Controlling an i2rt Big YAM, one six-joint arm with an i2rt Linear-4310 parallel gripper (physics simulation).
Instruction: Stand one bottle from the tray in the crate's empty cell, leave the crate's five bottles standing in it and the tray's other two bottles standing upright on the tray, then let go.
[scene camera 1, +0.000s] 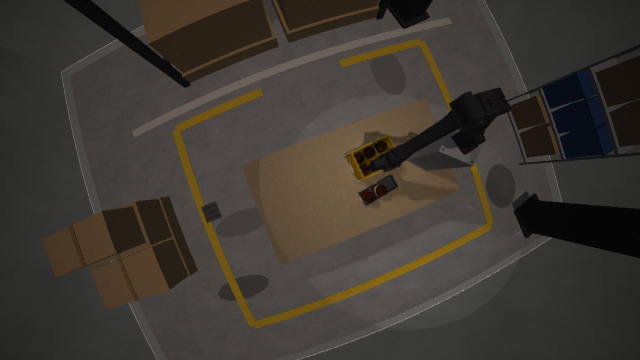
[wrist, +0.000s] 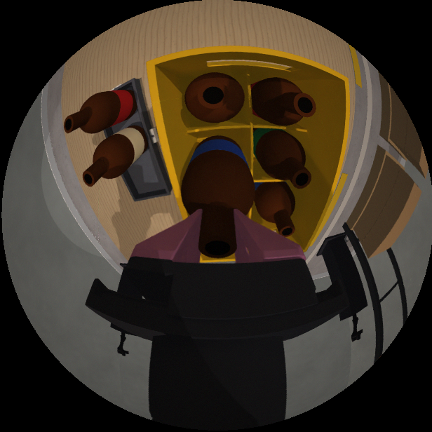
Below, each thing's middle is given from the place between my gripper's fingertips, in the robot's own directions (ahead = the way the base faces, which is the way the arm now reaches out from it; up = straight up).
Labels:
The cream-banded bottle (wrist: 113, 155) is 60 mm ahead of my hand, 170 mm to the left of it and 120 mm below it.

